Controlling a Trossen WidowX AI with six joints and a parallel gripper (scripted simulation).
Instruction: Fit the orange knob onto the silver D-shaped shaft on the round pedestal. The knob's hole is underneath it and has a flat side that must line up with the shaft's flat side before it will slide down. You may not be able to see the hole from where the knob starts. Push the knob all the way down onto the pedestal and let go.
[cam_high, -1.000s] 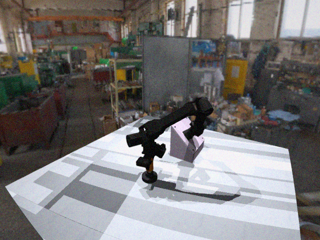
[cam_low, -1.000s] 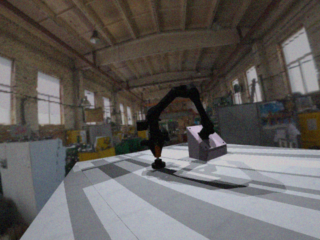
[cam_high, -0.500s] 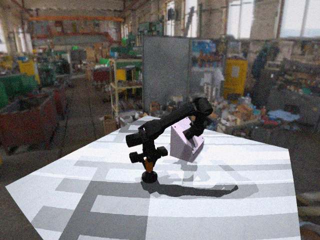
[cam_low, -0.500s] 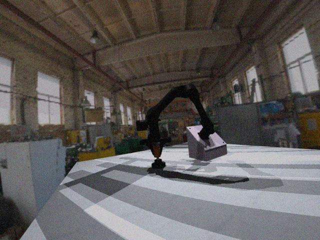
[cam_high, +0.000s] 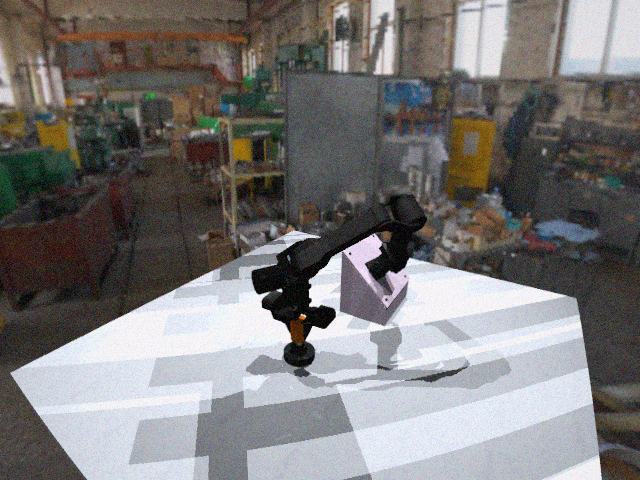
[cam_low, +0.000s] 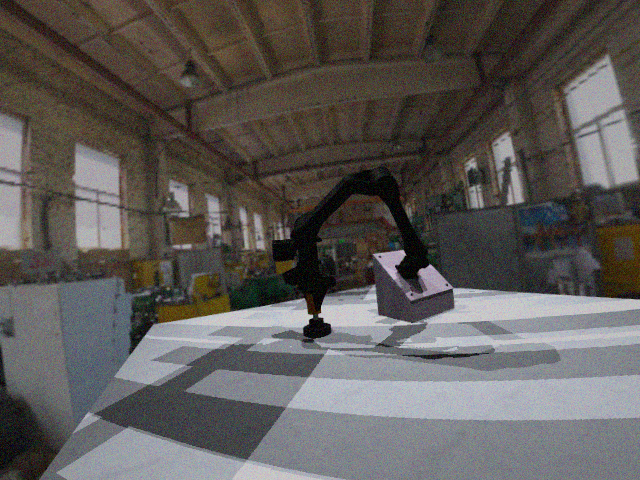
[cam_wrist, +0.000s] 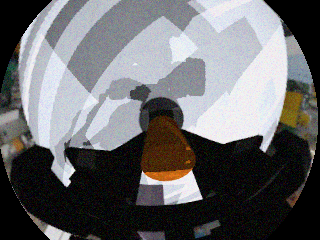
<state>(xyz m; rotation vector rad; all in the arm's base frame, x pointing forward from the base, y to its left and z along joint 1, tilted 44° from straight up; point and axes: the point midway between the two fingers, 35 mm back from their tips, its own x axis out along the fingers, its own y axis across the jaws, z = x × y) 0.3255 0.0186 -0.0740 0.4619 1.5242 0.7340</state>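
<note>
The orange knob is 30 mm above my gripper tip. Round my gripper tip: round black pedestal: 40 mm below.
</note>
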